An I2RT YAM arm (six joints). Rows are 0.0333 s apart.
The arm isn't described. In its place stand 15 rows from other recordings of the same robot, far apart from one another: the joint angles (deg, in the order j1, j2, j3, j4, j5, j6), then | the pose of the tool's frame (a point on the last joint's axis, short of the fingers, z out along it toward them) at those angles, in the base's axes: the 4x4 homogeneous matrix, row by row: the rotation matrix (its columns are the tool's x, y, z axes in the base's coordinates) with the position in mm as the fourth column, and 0 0 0 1 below.
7.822 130.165 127.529 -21.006 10.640 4.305 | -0.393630, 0.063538, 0.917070, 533.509; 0.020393, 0.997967, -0.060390, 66.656; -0.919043, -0.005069, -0.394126, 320.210; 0, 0, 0, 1
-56.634 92.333 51.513 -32.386 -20.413 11.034 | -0.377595, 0.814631, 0.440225, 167.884; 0.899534, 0.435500, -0.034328, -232.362; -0.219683, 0.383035, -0.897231, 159.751; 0, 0, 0, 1
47.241 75.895 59.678 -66.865 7.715 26.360 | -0.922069, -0.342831, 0.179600, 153.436; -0.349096, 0.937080, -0.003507, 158.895; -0.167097, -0.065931, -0.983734, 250.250; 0, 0, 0, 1
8.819 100.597 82.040 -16.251 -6.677 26.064 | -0.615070, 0.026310, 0.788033, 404.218; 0.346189, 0.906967, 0.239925, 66.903; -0.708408, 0.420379, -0.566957, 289.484; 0, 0, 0, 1
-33.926 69.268 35.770 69.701 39.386 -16.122 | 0.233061, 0.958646, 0.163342, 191.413; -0.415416, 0.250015, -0.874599, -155.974; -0.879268, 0.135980, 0.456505, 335.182; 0, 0, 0, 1
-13.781 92.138 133.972 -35.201 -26.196 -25.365 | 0.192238, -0.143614, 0.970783, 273.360; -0.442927, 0.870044, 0.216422, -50.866; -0.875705, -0.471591, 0.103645, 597.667; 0, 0, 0, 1
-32.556 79.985 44.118 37.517 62.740 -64.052 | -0.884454, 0.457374, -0.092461, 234.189; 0.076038, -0.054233, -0.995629, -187.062; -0.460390, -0.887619, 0.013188, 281.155; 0, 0, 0, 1
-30.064 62.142 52.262 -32.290 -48.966 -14.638 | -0.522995, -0.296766, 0.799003, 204.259; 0.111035, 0.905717, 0.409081, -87.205; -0.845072, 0.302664, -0.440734, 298.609; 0, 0, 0, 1
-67.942 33.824 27.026 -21.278 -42.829 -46.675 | -0.451871, 0.183234, 0.873062, 74.777; -0.305483, 0.887725, -0.344420, -120.097; -0.838148, -0.422339, -0.345162, 243.918; 0, 0, 0, 1
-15.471 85.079 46.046 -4.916 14.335 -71.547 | -0.619835, -0.498297, 0.606222, 290.210; -0.782045, 0.456120, -0.424689, -89.470; -0.064888, -0.737330, -0.672409, 193.548; 0, 0, 0, 1
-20.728 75.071 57.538 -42.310 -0.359 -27.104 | -0.879785, -0.056006, 0.472062, 242.071; -0.154195, 0.972965, -0.171942, -91.368; -0.449670, -0.224061, -0.864635, 257.231; 0, 0, 0, 1
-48.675 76.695 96.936 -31.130 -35.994 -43.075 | -0.245814, 0.080264, 0.965988, 193.543; -0.557243, 0.803725, -0.208583, -188.428; -0.793131, -0.589562, -0.152841, 492.052; 0, 0, 0, 1
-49.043 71.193 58.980 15.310 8.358 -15.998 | -0.198105, 0.819461, 0.537809, 190.183; -0.187748, 0.506800, -0.841371, -227.007; -0.962032, -0.267652, 0.053453, 376.120; 0, 0, 0, 1
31.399 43.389 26.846 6.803 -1.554 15.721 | -0.286296, -0.484155, 0.826818, 160.049; 0.142573, 0.831806, 0.536444, 98.822; -0.947474, 0.271464, -0.169115, 264.073; 0, 0, 0, 1
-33.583 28.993 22.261 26.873 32.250 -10.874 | 0.114720, 0.923393, 0.366312, 103.765; -0.267683, 0.383841, -0.883749, -91.700; -0.956653, 0.003328, 0.291211, 308.176; 0, 0, 0, 1
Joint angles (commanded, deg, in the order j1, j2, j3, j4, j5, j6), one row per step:
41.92 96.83 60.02 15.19 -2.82 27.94
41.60 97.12 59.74 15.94 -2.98 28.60
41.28 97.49 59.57 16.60 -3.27 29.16
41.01 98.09 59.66 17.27 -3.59 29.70
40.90 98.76 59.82 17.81 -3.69 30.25
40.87 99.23 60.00 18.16 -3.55 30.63
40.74 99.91 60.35 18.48 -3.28 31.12
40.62 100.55 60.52 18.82 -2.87 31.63
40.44 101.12 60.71 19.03 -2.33 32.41
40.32 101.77 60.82 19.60 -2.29 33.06
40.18 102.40 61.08 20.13 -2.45 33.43
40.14 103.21 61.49 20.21 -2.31 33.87
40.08 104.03 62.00 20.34 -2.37 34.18
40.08 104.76 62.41 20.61 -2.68 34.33
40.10 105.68 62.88 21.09 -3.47 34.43
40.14 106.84 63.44 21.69 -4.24 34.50
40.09 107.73 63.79 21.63 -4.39 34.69
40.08 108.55 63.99 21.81 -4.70 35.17
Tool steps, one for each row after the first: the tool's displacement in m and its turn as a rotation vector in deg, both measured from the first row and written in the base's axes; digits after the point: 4 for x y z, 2 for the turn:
0.0017 -0.0012 -0.0021 0.60 0.34 -0.41
0.0036 -0.0022 -0.0043 1.13 0.69 -0.67
0.0062 -0.0021 -0.0064 1.68 1.00 -0.83
0.0082 -0.0013 -0.0089 2.09 1.36 -1.05
0.0096 -0.0004 -0.0103 2.34 1.53 -1.35
0.0122 0.0004 -0.0121 2.59 1.79 -1.91
0.0144 0.0008 -0.0147 2.74 2.10 -2.60
0.0167 0.0008 -0.0170 3.02 2.59 -3.57
0.0187 0.0013 -0.0197 3.47 2.97 -3.97
0.0210 0.0021 -0.0215 3.87 3.13 -4.08
0.0232 0.0035 -0.0244 3.91 3.61 -4.43
0.0256 0.0050 -0.0268 4.02 3.96 -4.56
0.0275 0.0068 -0.0290 4.16 4.18 -4.33
0.0295 0.0093 -0.0318 4.43 4.45 -3.61
0.0319 0.0124 -0.0356 4.66 4.71 -2.88
0.0338 0.0136 -0.0399 4.43 5.33 -2.89
0.0352 0.0149 -0.0442 4.53 6.06 -2.82

